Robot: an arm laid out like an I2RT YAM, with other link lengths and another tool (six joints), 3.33 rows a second.
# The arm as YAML. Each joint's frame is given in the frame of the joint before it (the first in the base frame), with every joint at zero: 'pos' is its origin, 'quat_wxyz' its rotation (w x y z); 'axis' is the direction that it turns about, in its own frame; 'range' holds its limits. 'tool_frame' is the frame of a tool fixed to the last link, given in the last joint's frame.
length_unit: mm
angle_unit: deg
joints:
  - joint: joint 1
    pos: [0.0, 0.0, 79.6]
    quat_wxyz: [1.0, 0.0, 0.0, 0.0]
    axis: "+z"
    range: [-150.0, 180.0]
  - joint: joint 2
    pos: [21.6, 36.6, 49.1]
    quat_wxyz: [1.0, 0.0, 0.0, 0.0]
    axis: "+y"
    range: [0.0, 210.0]
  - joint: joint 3
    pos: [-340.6, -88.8, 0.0]
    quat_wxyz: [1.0, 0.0, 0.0, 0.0]
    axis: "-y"
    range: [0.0, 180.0]
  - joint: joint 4
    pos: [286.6, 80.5, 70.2]
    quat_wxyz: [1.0, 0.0, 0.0, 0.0]
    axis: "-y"
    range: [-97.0, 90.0]
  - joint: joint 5
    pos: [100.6, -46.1, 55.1]
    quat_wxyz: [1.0, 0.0, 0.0, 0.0]
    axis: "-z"
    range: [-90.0, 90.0]
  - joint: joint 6
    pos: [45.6, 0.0, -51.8]
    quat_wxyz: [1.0, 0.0, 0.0, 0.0]
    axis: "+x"
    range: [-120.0, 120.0]
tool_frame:
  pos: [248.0, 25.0, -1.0]
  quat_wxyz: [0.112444, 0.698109, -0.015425, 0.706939]
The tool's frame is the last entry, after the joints.
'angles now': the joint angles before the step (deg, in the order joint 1, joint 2, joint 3, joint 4, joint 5, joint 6). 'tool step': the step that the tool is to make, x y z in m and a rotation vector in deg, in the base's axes. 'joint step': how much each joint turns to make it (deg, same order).
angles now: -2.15 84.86 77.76 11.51 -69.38 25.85
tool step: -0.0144 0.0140 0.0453 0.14 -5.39 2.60
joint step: 1.53 0.93 5.84 1.59 -1.03 1.20
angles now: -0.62 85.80 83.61 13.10 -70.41 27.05
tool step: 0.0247 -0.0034 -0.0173 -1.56 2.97 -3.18
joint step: 0.13 1.30 2.95 -9.71 3.10 -5.47
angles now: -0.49 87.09 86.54 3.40 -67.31 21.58
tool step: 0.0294 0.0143 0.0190 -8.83 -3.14 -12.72
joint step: 6.68 -0.50 14.38 -25.16 19.89 -15.20
